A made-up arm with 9 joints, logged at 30 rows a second.
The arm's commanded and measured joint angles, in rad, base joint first. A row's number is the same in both.
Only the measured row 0 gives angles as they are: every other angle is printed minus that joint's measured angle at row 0.
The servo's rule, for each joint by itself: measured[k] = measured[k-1] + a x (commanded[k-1-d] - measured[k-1]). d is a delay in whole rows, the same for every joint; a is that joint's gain. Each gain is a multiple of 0.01, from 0.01 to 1. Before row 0 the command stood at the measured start. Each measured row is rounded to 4 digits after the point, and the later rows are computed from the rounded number. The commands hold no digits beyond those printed.
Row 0, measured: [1.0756 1.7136 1.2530 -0.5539 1.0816 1.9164 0.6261 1.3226 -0.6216]
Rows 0 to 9, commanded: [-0.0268 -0.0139 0.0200 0.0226 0.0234 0.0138 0.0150 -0.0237 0.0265]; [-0.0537 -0.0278 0.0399 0.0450 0.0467 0.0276 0.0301 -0.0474 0.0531]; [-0.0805 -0.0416 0.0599 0.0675 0.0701 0.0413 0.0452 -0.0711 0.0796]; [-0.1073 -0.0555 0.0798 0.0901 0.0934 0.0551 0.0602 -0.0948 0.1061]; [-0.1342 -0.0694 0.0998 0.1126 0.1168 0.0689 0.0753 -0.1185 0.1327]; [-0.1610 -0.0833 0.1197 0.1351 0.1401 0.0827 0.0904 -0.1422 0.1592]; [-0.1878 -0.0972 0.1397 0.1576 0.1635 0.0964 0.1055 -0.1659 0.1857]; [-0.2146 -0.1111 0.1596 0.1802 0.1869 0.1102 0.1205 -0.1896 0.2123]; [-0.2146 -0.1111 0.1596 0.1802 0.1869 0.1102 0.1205 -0.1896 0.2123]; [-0.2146 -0.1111 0.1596 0.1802 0.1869 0.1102 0.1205 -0.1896 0.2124]
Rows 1 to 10, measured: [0.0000 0.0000 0.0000 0.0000 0.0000 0.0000 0.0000 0.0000 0.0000]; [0.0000 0.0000 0.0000 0.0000 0.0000 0.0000 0.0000 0.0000 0.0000]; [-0.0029 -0.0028 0.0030 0.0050 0.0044 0.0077 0.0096 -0.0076 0.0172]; [-0.0085 -0.0078 0.0085 0.0138 0.0124 0.0188 0.0227 -0.0203 0.0405]; [-0.0164 -0.0146 0.0162 0.0256 0.0234 0.0314 0.0371 -0.0366 0.0659]; [-0.0264 -0.0228 0.0257 0.0398 0.0367 0.0447 0.0519 -0.0552 0.0920]; [-0.0383 -0.0321 0.0368 0.0558 0.0519 0.0583 0.0669 -0.0755 0.1185]; [-0.0518 -0.0423 0.0492 0.0732 0.0687 0.0720 0.0819 -0.0968 0.1450]; [-0.0668 -0.0533 0.0628 0.0918 0.0867 0.0857 0.0970 -0.1189 0.1715]; [-0.0831 -0.0649 0.0773 0.1112 0.1057 0.0994 0.1120 -0.1415 0.1980]
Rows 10 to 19, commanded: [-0.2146 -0.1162 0.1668 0.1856 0.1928 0.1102 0.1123 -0.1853 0.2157]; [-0.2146 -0.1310 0.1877 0.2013 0.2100 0.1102 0.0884 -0.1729 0.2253]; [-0.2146 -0.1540 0.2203 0.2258 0.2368 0.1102 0.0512 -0.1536 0.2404]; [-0.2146 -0.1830 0.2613 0.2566 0.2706 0.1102 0.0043 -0.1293 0.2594]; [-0.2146 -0.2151 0.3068 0.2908 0.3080 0.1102 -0.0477 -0.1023 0.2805]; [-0.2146 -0.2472 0.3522 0.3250 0.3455 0.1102 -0.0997 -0.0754 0.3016]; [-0.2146 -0.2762 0.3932 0.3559 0.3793 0.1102 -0.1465 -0.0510 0.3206]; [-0.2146 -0.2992 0.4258 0.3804 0.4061 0.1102 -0.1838 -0.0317 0.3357]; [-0.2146 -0.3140 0.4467 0.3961 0.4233 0.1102 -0.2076 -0.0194 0.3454]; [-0.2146 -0.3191 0.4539 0.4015 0.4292 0.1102 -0.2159 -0.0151 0.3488]
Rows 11 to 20, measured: [-0.0976 -0.0741 0.0896 0.1264 0.1211 0.1054 0.1174 -0.1569 0.2073]; [-0.1105 -0.0815 0.1001 0.1382 0.1336 0.1081 0.1194 -0.1674 0.2106]; [-0.1220 -0.0884 0.1101 0.1486 0.1448 0.1093 0.1149 -0.1731 0.2139]; [-0.1322 -0.0969 0.1217 0.1602 0.1572 0.1098 0.0979 -0.1730 0.2213]; [-0.1413 -0.1083 0.1365 0.1746 0.1723 0.1100 0.0680 -0.1668 0.2337]; [-0.1494 -0.1232 0.1552 0.1926 0.1910 0.1101 0.0272 -0.1548 0.2504]; [-0.1566 -0.1416 0.1779 0.2142 0.2132 0.1102 -0.0207 -0.1380 0.2700]; [-0.1630 -0.1627 0.2040 0.2386 0.2383 0.1102 -0.0713 -0.1180 0.2905]; [-0.1687 -0.1854 0.2324 0.2644 0.2651 0.1102 -0.1194 -0.0966 0.3101]; [-0.1737 -0.2082 0.2614 0.2899 0.2919 0.1102 -0.1606 -0.0758 0.3267]
